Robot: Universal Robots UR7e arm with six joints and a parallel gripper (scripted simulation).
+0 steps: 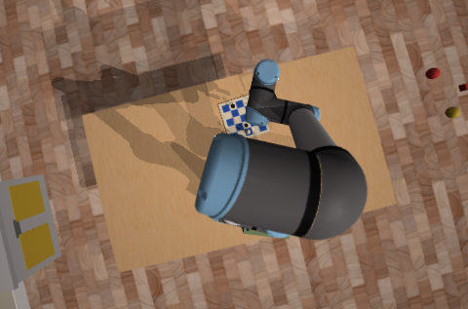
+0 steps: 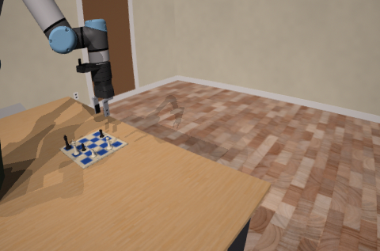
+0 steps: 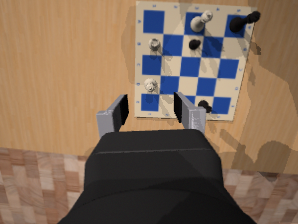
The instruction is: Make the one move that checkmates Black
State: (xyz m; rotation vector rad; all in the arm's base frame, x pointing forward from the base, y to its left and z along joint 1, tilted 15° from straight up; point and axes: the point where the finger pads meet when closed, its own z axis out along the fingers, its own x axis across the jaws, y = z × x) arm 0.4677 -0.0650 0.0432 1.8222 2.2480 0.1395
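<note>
Right now my hand is 5 cm past the chessboard, 7 cm to the right of it and 17 cm above it. Round my hand: white piece: 12 cm behind, 7 cm to the left, 14 cm below; tall black piece: 13 cm behind, 14 cm to the left, 14 cm below.
</note>
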